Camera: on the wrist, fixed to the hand. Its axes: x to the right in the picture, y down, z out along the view.
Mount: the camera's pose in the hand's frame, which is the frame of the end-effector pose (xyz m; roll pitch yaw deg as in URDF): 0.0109 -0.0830 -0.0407 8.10 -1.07 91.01
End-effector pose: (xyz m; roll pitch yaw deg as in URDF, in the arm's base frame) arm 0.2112 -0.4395 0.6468 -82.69 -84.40 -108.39
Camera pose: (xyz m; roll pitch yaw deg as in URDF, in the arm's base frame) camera 0.1868 -0.3516 0.6652 -81.06 6.55 -99.96
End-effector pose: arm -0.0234 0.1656 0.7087 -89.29 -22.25 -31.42
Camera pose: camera -0.0632 0.1410 0.7892 -77.34 68.69 -26.52
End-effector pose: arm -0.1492 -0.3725 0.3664 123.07 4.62 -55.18
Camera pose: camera -0.0800 -0.3330 0.3183 -178.61 -55.72 -140.18
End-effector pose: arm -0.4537 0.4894 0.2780 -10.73 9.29 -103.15
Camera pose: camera -0.5420 0.5031 0.2520 17.71 9.37 -10.57
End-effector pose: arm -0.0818 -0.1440 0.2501 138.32 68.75 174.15
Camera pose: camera -0.0718 -0.2345 0.2310 114.64 -14.61 122.48
